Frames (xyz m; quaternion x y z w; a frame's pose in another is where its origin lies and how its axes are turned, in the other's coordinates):
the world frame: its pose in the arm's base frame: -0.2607 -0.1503 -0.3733 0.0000 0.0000 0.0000 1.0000
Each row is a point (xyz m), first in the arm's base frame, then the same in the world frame.
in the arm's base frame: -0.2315 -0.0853 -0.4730
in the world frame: 0.0292 0.0650 -0.0997
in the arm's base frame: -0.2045 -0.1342 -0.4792
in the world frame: 0.0562 0.0161 -0.1059
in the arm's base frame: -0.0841 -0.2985 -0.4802
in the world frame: 0.1766 -0.1482 -0.1069
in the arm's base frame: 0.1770 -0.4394 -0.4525
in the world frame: 0.4377 -0.2891 -0.0792
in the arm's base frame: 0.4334 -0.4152 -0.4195
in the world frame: 0.6941 -0.2649 -0.0462
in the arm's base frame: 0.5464 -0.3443 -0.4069
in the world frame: 0.8071 -0.1940 -0.0336
